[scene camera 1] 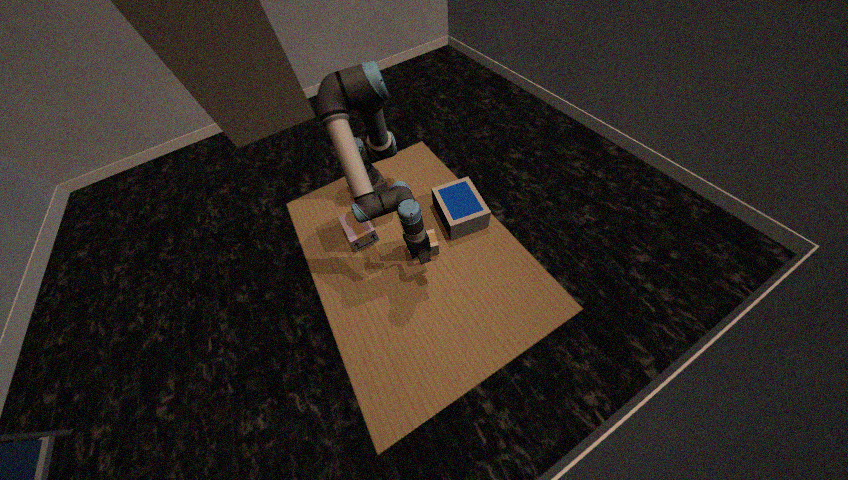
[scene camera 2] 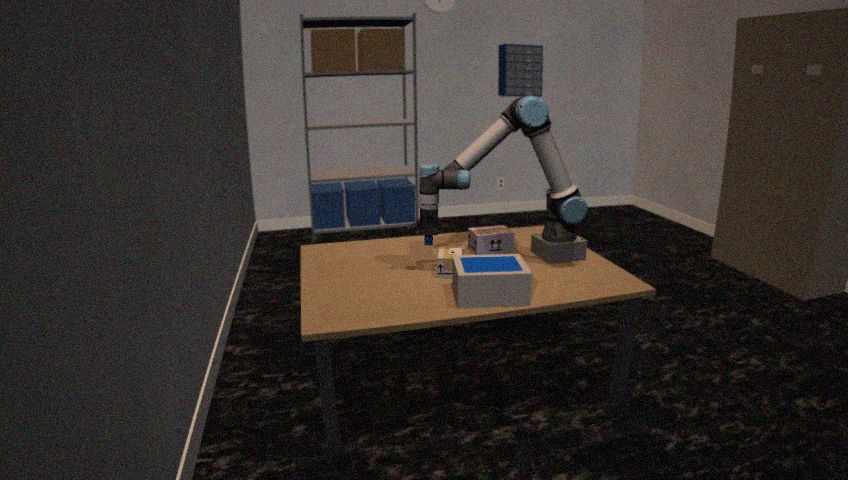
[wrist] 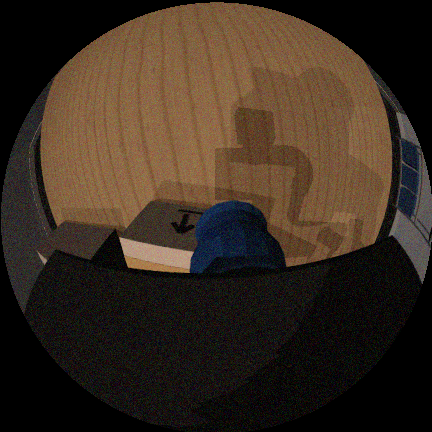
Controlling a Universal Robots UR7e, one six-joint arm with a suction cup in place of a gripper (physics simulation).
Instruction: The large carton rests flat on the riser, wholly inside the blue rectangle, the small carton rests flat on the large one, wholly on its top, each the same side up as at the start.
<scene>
My suction cup [wrist: 231, 234] holds nothing. The cup is 12 cm from the middle of a small carton [wrist: 161, 237]. A large carton [scene camera 1: 360, 235] rests on the table.
The wrist view misses the large carton, which is hidden by my arm.
</scene>
